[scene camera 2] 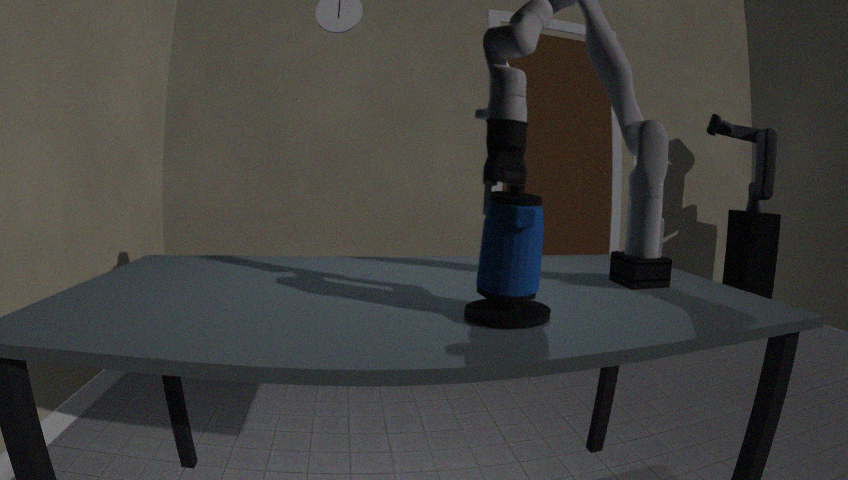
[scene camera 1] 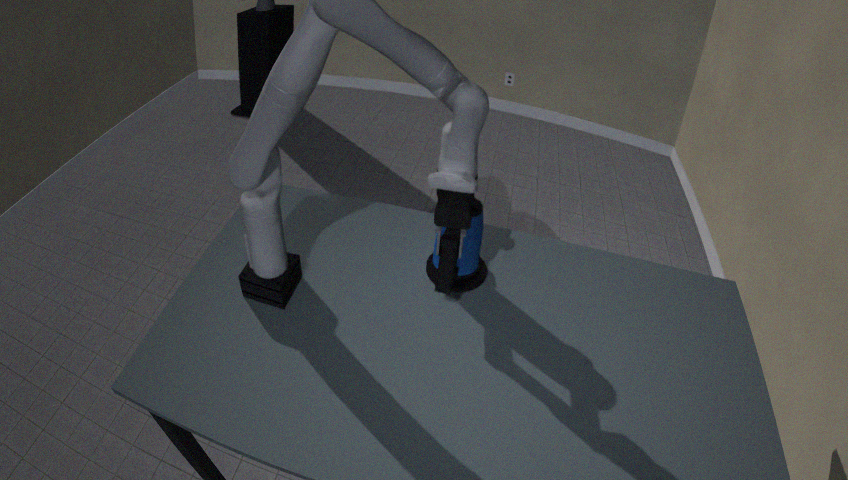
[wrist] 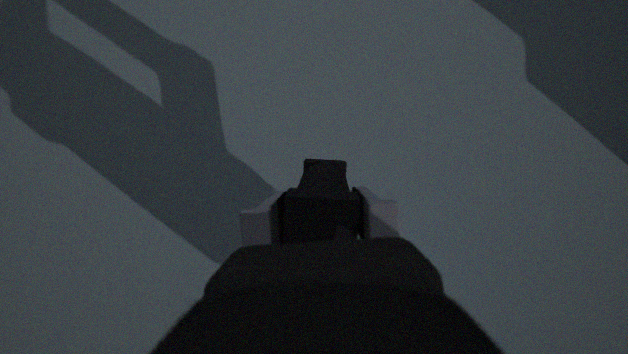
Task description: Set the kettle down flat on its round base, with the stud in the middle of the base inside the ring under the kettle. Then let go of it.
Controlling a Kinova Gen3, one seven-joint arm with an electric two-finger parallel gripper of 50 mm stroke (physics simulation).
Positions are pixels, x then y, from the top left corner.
Scene:
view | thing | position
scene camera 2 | my gripper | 497, 215
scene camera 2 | blue kettle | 509, 267
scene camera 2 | round black base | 485, 312
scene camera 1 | my gripper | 448, 253
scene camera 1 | blue kettle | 449, 267
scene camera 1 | round black base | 466, 284
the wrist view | my gripper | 321, 208
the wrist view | blue kettle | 322, 208

